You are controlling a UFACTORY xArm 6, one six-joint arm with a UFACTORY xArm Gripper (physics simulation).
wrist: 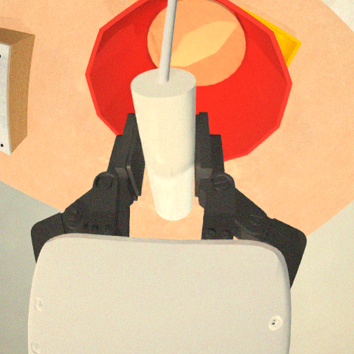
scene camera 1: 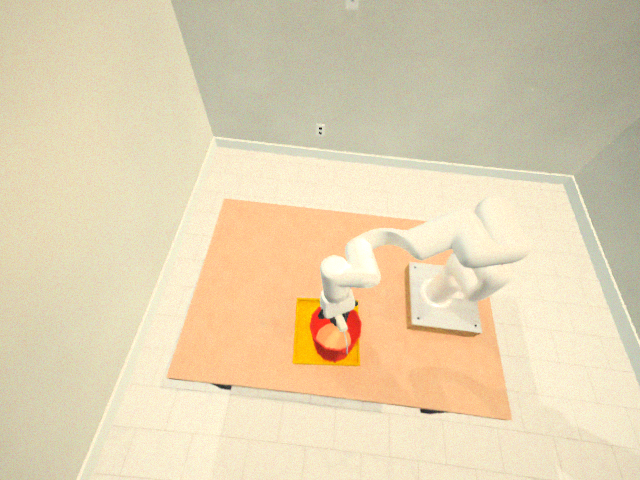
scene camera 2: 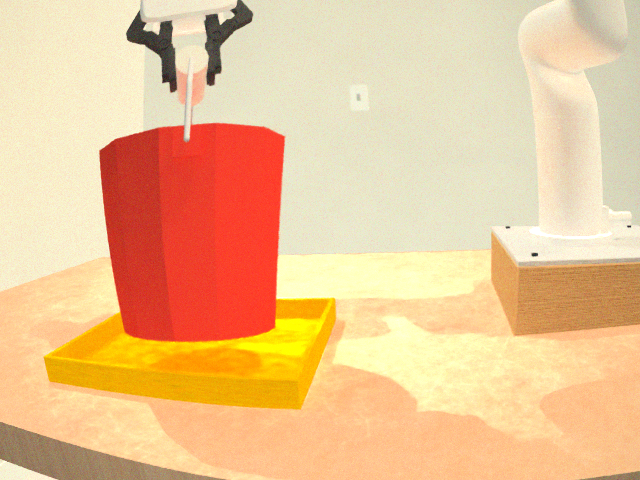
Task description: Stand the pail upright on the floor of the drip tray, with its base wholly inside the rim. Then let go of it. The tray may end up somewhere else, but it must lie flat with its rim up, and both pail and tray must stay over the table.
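Frame: origin at the arm's base, x down, y left, z ahead, level; centimetres.
Seen in the pictures: gripper, fingertip midpoint: (scene camera 1: 339, 320); arm's base, origin of the base link: (scene camera 1: 435, 293) (scene camera 2: 570, 238).
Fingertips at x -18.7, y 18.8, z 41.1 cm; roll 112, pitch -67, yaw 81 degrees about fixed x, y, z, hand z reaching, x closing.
Pixels of each thing's middle, then the offset from my fingertips to it. "*": a spot on its surface instead. Level surfaces: height alone.
- red pail, surface spot: (scene camera 2: 196, 232) * dy +7.9, dx +13.1, dz -3.2 cm
- yellow drip tray, body centre: (scene camera 2: 198, 340) (scene camera 1: 326, 330) dy -3.1, dx +25.4, dz +2.5 cm
- peach table, its level: dx +26.7 cm
The red pail (scene camera 1: 329, 353) (scene camera 2: 196, 232) (wrist: 235, 115) hangs upright over the yellow drip tray (scene camera 1: 295, 330) (scene camera 2: 175, 388) (wrist: 294, 46). In scene camera 2 a shadow lies on the tray floor in front of the pail's base, and the base looks slightly raised. In scene camera 1 the base appears near the tray's front rim. The tray lies flat, rim up; the pail hides most of it in the wrist view. My gripper (scene camera 1: 336, 318) (scene camera 2: 191, 85) (wrist: 169, 129) is shut on the pale cylindrical grip of the pail's handle, above the pail's opening.
The tray is on the peach table (scene camera 1: 248, 289) (scene camera 2: 454, 372), between its middle and front edge. The arm's base plate on a wooden block (scene camera 1: 418, 329) (scene camera 2: 568, 299) (wrist: 22, 95) stands right of the tray in both scene views and at the left in the wrist view.
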